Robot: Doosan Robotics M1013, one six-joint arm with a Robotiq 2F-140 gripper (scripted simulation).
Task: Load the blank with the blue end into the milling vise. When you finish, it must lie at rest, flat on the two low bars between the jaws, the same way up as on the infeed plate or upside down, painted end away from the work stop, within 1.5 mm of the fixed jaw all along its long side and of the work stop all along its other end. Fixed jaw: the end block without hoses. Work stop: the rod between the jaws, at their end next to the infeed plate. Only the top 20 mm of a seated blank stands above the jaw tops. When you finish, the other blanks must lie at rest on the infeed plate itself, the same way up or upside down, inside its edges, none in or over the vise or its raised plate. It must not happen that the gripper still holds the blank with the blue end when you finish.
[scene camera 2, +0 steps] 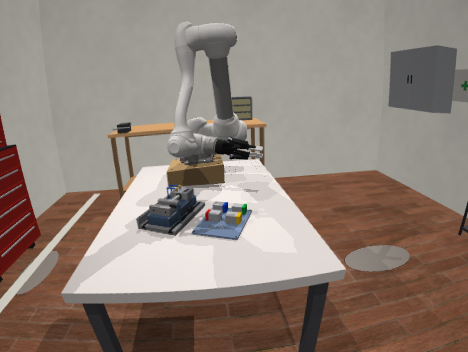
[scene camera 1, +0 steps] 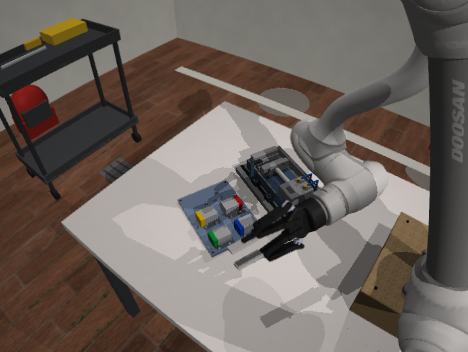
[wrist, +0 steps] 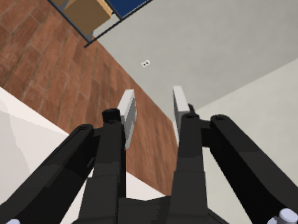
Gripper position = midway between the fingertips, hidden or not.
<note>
I see my gripper (scene camera 1: pixel 232 258) and an infeed plate (scene camera 1: pixel 190 204).
My gripper shows as well in scene camera 2 (scene camera 2: pixel 262 152) and in the wrist view (wrist: pixel 154 100). The infeed plate shows as well in scene camera 2 (scene camera 2: pixel 229 231).
</note>
